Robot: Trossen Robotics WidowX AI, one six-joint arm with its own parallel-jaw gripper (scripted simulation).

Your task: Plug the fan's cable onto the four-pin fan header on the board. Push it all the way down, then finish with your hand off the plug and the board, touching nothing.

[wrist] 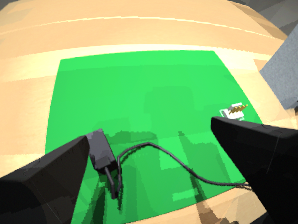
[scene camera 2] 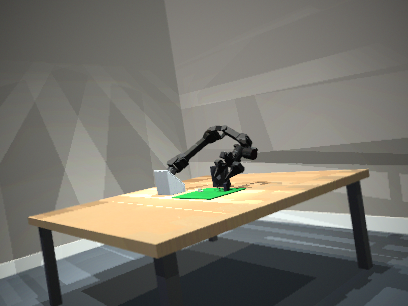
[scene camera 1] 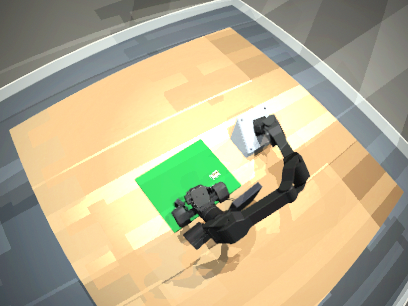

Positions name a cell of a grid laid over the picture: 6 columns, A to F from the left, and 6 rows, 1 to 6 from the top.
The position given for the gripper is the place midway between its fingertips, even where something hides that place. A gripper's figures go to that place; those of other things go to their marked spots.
Labels:
The gripper (wrist: D4): 0.10 m from the lens. A green board (wrist: D3): 0.20 m from the lens.

